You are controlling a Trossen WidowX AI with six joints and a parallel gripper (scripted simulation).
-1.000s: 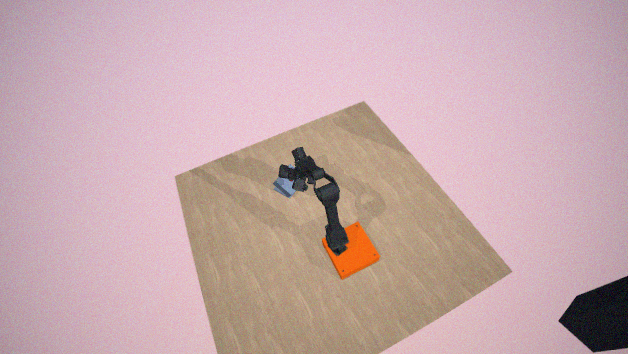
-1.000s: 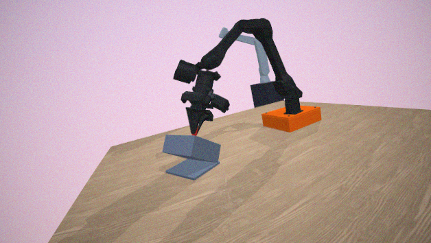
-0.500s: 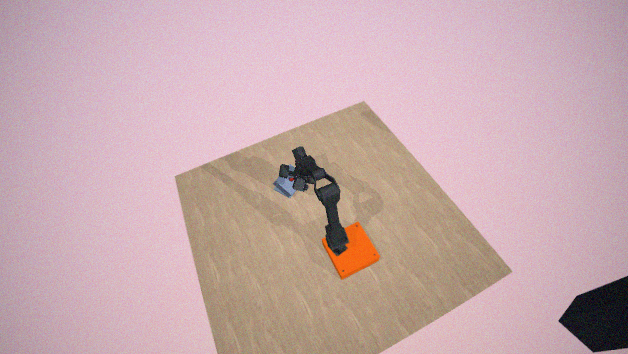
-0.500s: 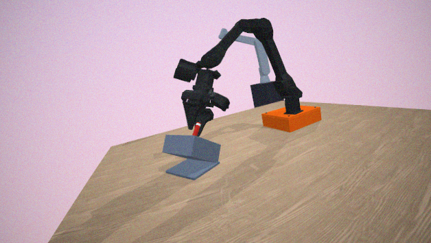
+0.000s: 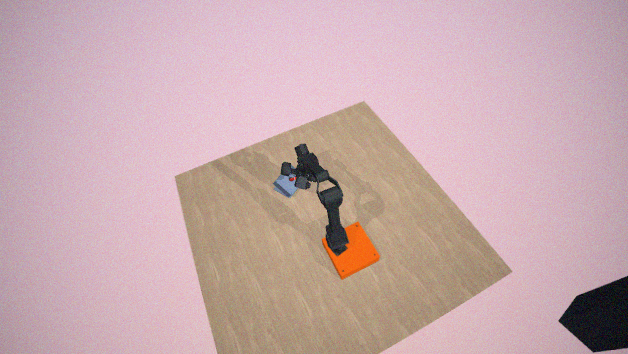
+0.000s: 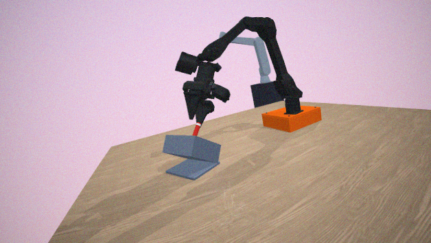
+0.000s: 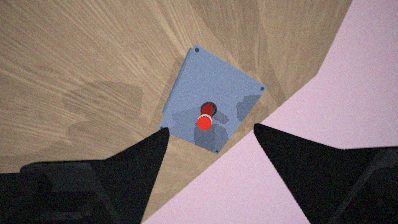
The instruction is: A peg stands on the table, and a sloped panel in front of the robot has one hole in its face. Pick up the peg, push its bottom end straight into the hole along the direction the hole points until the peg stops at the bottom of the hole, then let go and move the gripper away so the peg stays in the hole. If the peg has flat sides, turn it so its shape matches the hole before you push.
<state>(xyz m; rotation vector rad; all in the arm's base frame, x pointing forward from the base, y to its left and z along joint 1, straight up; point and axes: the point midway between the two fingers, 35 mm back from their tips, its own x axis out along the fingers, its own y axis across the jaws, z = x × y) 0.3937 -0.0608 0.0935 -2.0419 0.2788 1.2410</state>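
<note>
The red peg lies 1 cm to the left of my gripper tip and 2 cm below it. Also, from my gripper tip: sloped panel: 4 cm ahead, 2 cm to the left, 6 cm below.
</note>
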